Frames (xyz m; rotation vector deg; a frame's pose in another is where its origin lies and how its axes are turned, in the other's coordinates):
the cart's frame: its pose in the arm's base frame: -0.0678 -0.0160 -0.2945 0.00 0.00 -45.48
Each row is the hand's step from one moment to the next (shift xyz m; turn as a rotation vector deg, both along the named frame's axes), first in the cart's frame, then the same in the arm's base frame.
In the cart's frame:
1: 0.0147 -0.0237 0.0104 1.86 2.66 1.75
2: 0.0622 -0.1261 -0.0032 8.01 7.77 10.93
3: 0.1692 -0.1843 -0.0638 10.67 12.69 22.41
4: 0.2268 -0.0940 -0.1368 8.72 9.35 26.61
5: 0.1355 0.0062 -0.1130 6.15 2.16 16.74
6: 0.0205 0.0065 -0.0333 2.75 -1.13 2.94
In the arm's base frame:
1: -0.0066 -0.0271 0.0104 3.20 0.54 1.75
2: -0.0463 -0.1328 -0.0032 11.16 -0.26 10.93
3: -0.0128 -0.2499 -0.0638 16.53 1.29 22.41
4: 0.0920 -0.2276 -0.1368 12.78 0.34 26.61
5: 0.0994 -0.0923 -0.1130 5.85 -2.87 16.74
6: 0.0190 -0.0101 -0.0333 1.12 -2.75 2.94

